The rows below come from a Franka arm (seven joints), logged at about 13 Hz.
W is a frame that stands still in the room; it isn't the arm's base.
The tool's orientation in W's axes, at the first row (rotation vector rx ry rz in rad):
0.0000, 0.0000, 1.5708
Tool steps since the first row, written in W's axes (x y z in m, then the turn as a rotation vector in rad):
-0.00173, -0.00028, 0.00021, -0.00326, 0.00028, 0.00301
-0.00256, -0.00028, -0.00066, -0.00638, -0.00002, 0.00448
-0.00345, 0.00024, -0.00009, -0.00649, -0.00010, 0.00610
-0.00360, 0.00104, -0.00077, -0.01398, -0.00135, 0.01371
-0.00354, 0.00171, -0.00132, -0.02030, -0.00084, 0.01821
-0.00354, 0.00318, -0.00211, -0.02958, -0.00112, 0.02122
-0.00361, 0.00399, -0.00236, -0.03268, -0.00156, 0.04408
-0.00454, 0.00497, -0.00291, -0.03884, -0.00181, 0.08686
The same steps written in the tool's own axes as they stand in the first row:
-0.00028, 0.00173, 0.00021, 0.00028, 0.00326, 0.00301
-0.00028, 0.00256, -0.00066, -0.00002, 0.00638, 0.00448
0.00024, 0.00345, -0.00009, -0.00010, 0.00649, 0.00610
0.00104, 0.00360, -0.00077, -0.00135, 0.01398, 0.01371
0.00171, 0.00354, -0.00132, -0.00084, 0.02030, 0.01821
0.00318, 0.00354, -0.00211, -0.00112, 0.02958, 0.02122
0.00399, 0.00361, -0.00236, -0.00156, 0.03268, 0.04408
0.00497, 0.00454, -0.00291, -0.00181, 0.03884, 0.08686

